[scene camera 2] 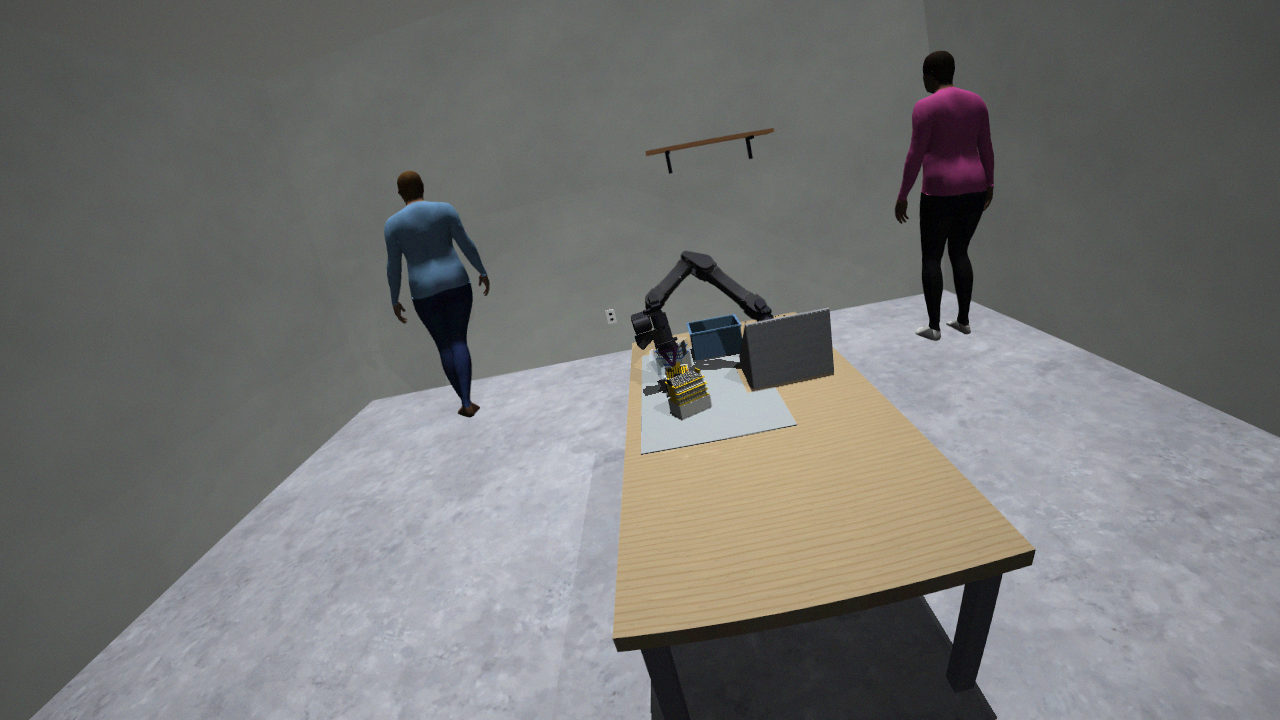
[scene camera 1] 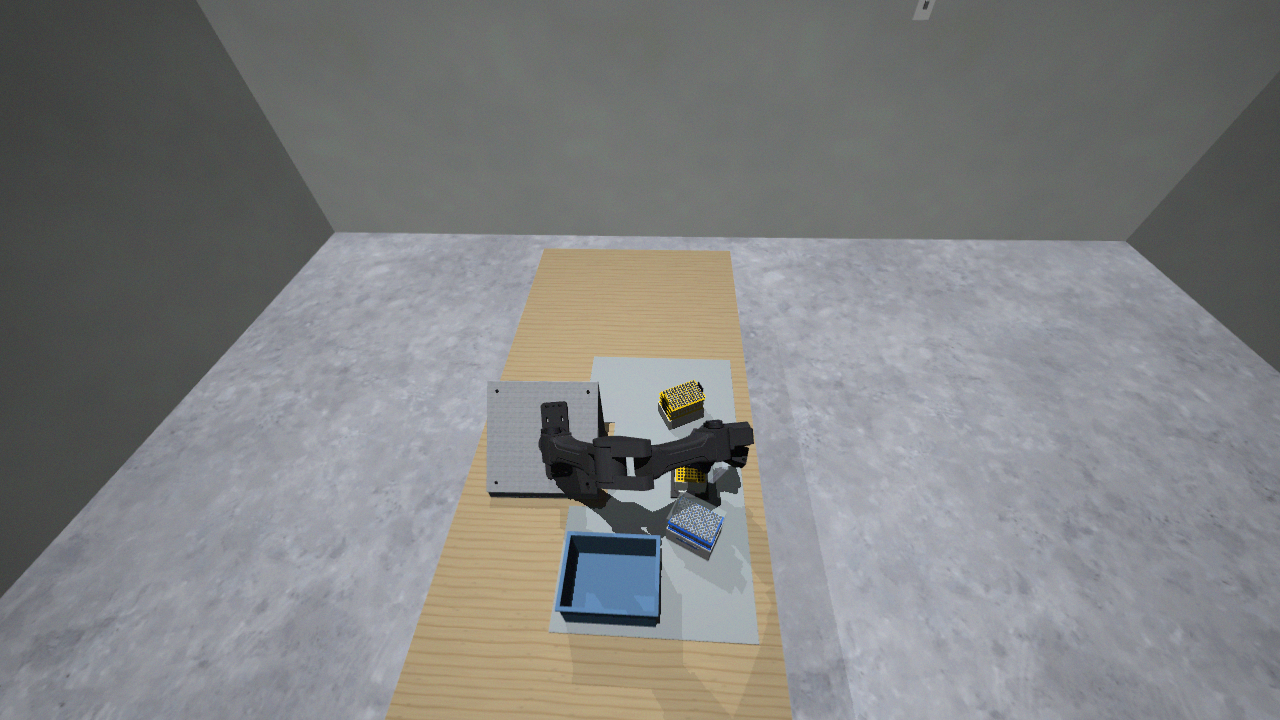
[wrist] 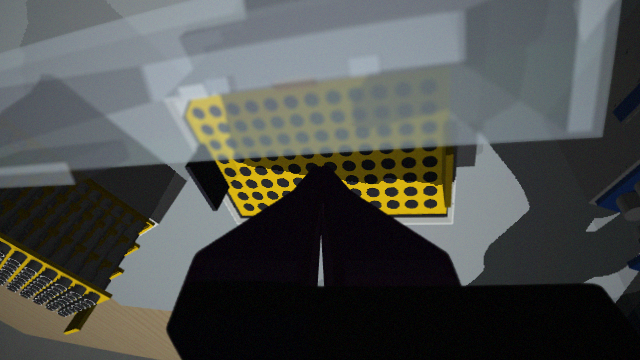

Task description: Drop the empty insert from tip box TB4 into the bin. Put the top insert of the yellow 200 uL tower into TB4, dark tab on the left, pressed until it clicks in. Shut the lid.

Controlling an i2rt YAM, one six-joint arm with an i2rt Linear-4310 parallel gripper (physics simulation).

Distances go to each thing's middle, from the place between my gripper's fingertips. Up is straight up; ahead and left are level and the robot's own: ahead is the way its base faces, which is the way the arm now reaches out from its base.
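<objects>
With the clear lid [wrist: 147, 89], my hand is 30 mm below it and 60 mm short of it. The blue tip box [wrist: 596, 165] is 20 mm below my hand, 170 mm to the right of it and 20 mm behind it. Then there is the blue bin [scene camera 1: 606, 578], which is also 20 mm below my hand, but 280 mm to the right of it and 220 mm behind.
</objects>
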